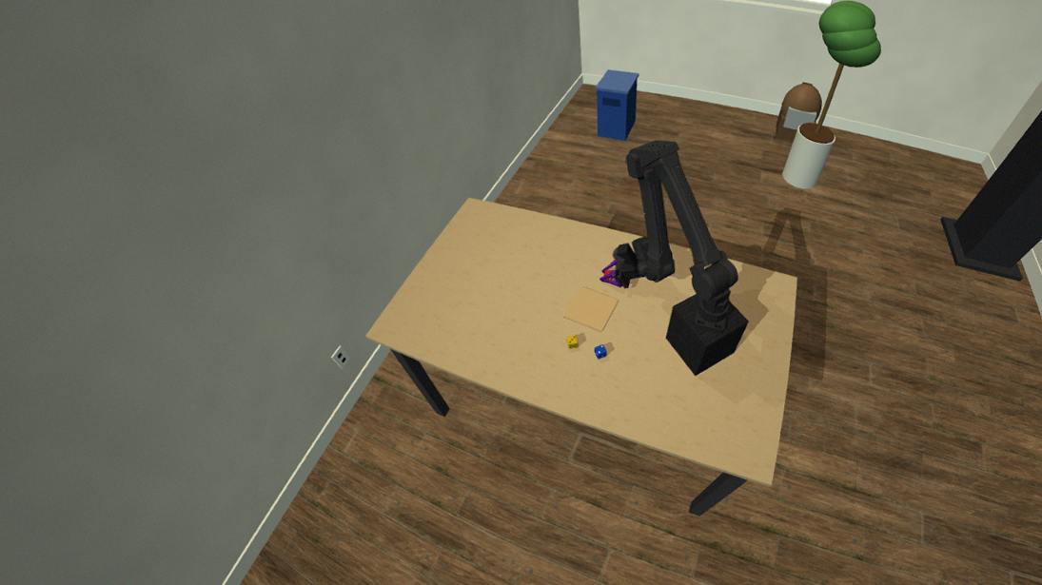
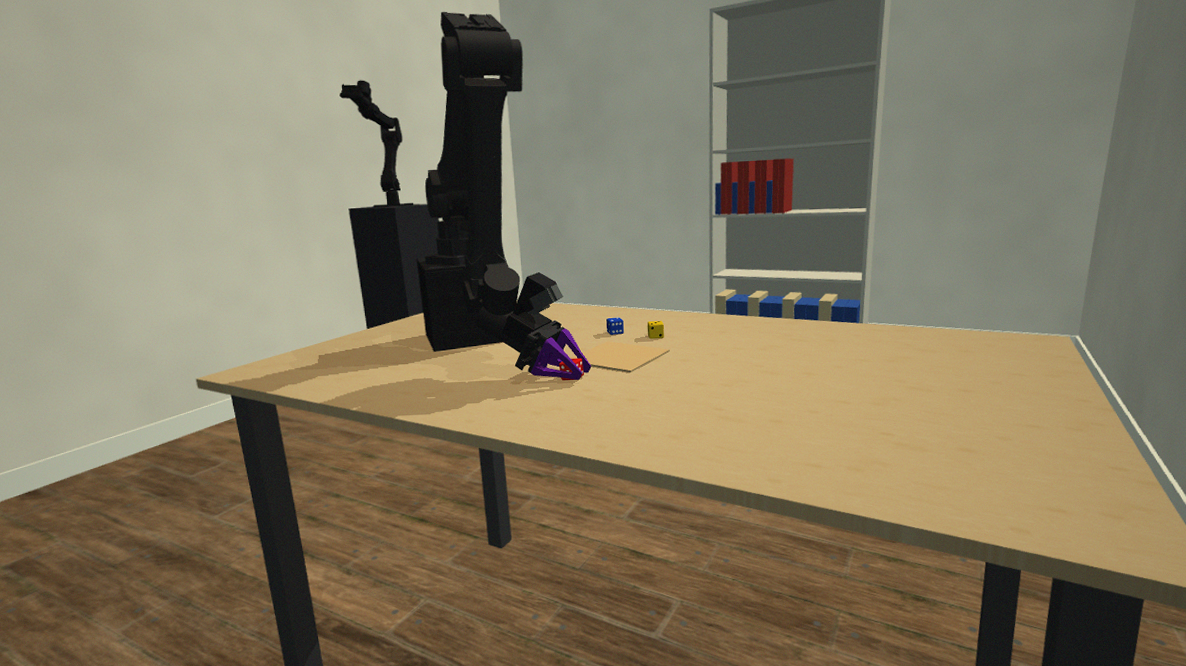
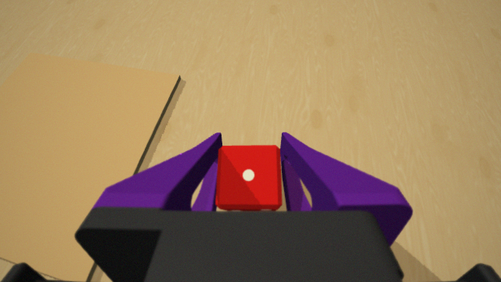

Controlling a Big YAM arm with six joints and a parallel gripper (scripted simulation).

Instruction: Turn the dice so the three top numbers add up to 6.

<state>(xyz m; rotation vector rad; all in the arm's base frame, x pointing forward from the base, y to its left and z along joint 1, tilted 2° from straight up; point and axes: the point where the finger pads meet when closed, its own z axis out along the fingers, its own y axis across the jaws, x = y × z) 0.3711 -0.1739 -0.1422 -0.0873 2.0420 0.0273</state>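
Right now my hand is 20 mm past the red die. The rest, counted from my hand: blue die 300 mm to the left, 70 mm behind; then yellow die 290 mm to the left, 20 mm ahead; then tan mat 140 mm to the left, 10 mm below.
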